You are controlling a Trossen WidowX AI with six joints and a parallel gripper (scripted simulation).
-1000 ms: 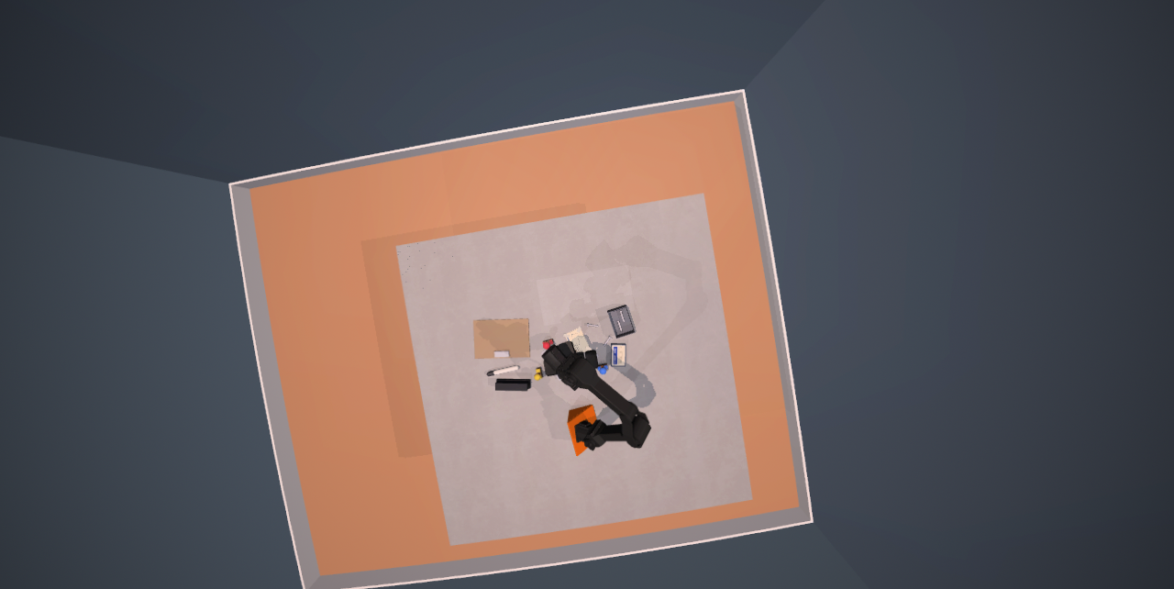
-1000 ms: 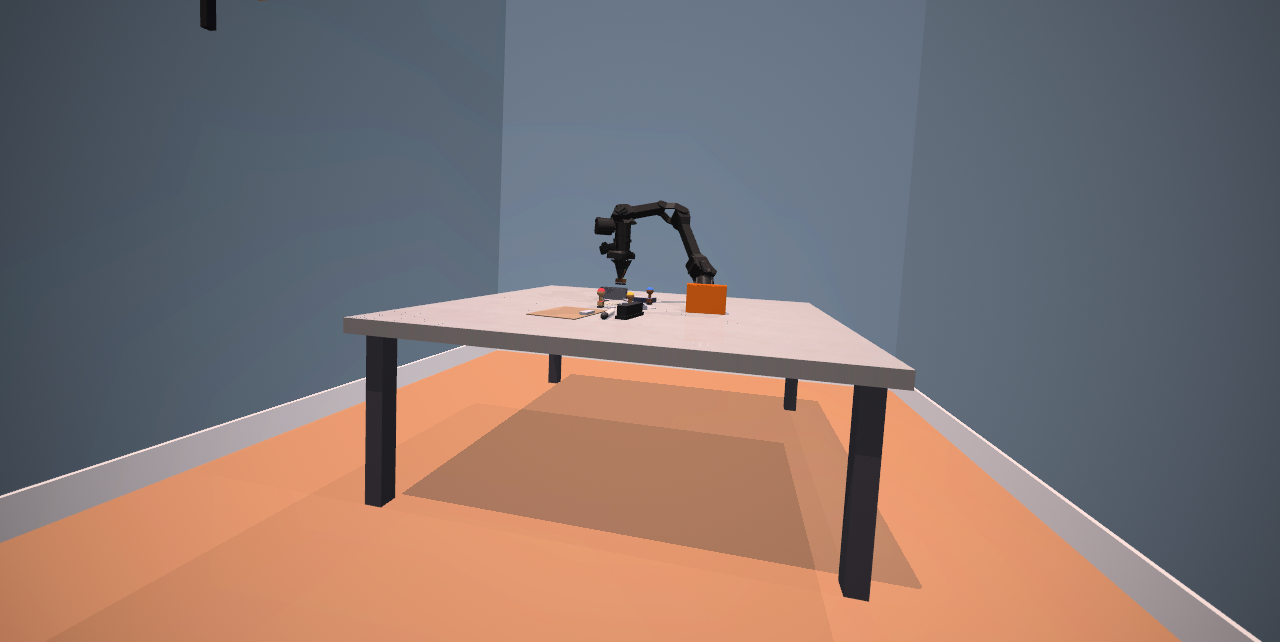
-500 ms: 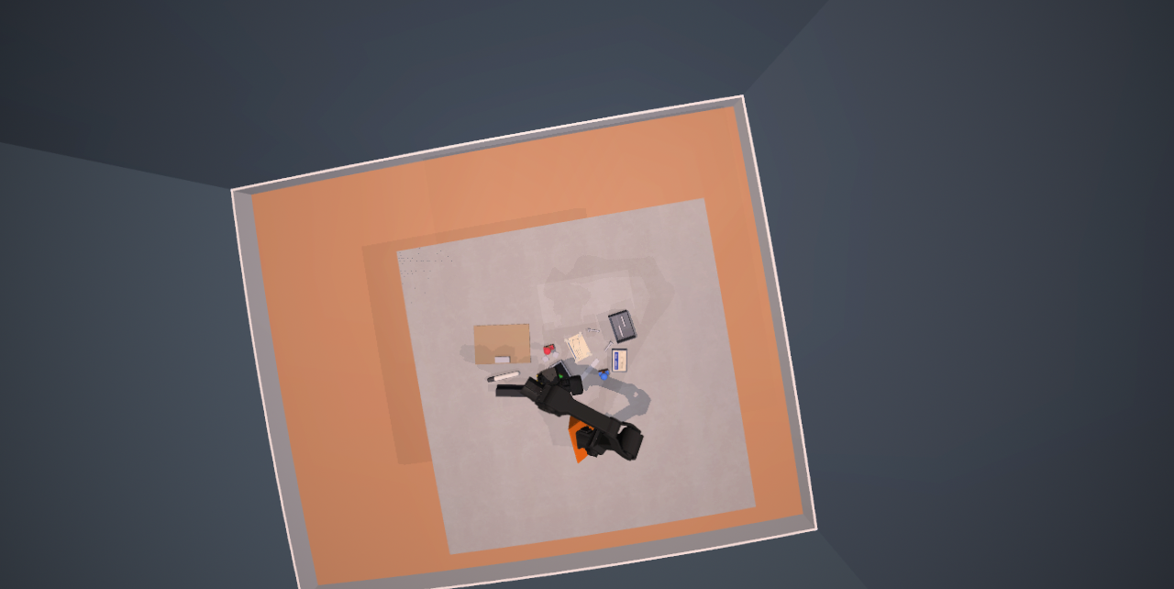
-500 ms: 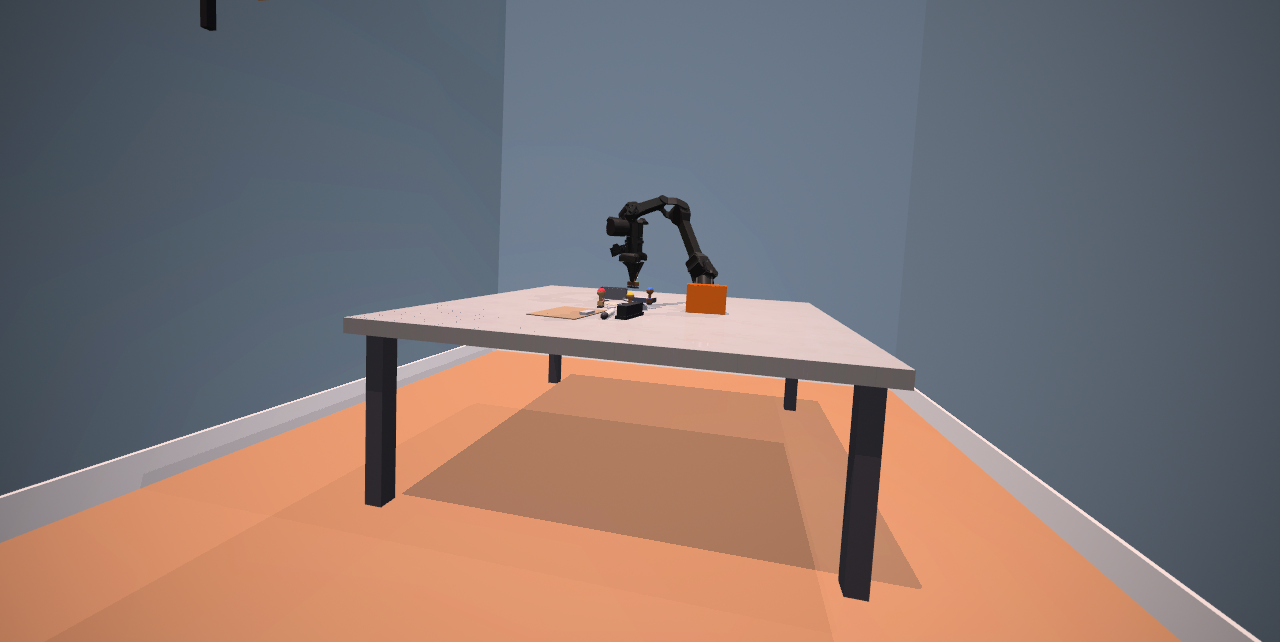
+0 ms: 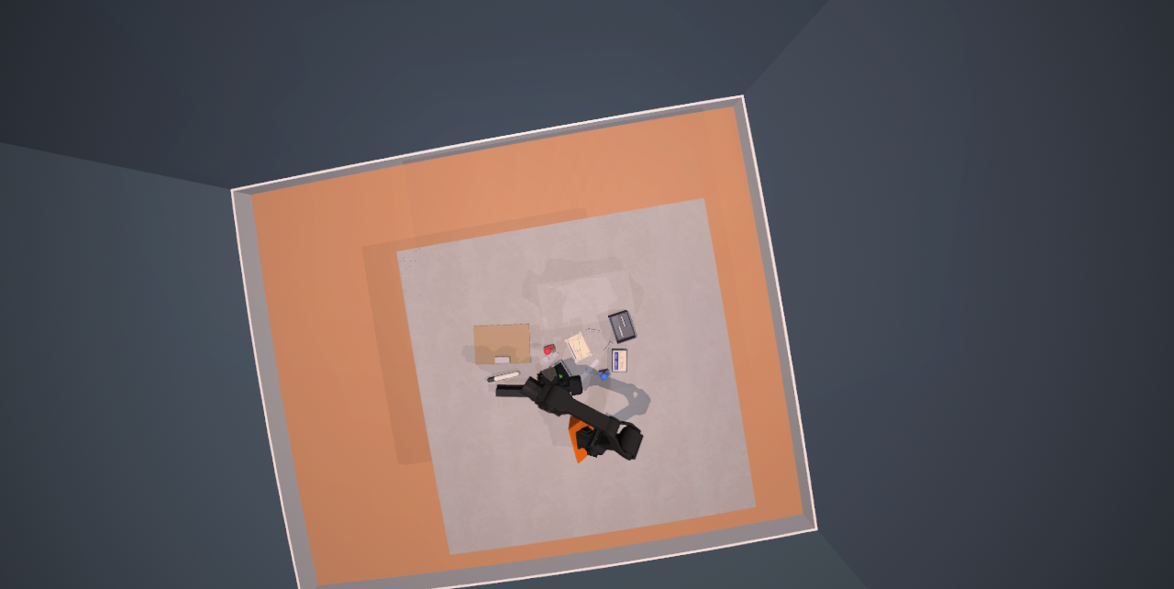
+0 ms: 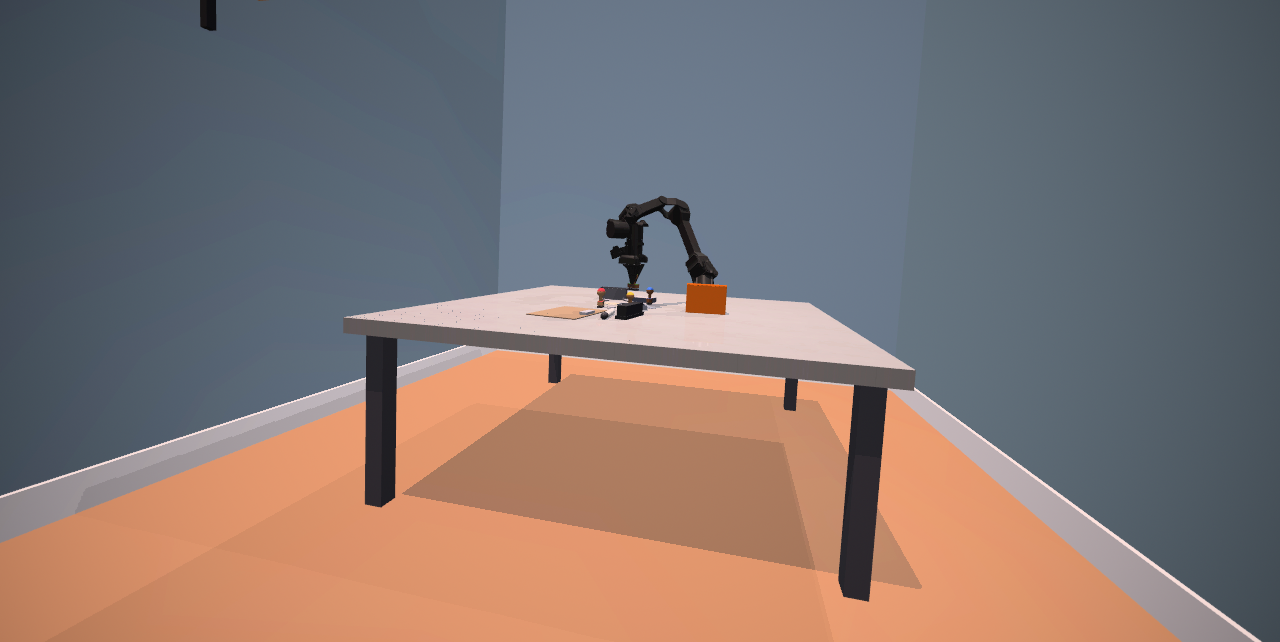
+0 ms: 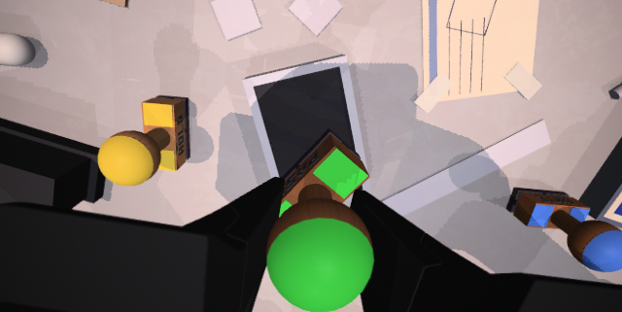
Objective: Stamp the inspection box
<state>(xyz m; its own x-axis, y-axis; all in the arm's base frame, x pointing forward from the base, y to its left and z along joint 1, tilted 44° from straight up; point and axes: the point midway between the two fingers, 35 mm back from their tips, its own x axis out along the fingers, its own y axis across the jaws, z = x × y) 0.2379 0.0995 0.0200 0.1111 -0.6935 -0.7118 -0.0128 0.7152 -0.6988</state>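
My gripper tip is 8 cm above the ink pad. The rest, counted from my gripper tip: yellow stamp: 9 cm to the left, 7 cm below, 2 cm behind; then pass stamp: right at my gripper tip; then red stamp: 10 cm ahead, 7 cm below, 3 cm to the left.
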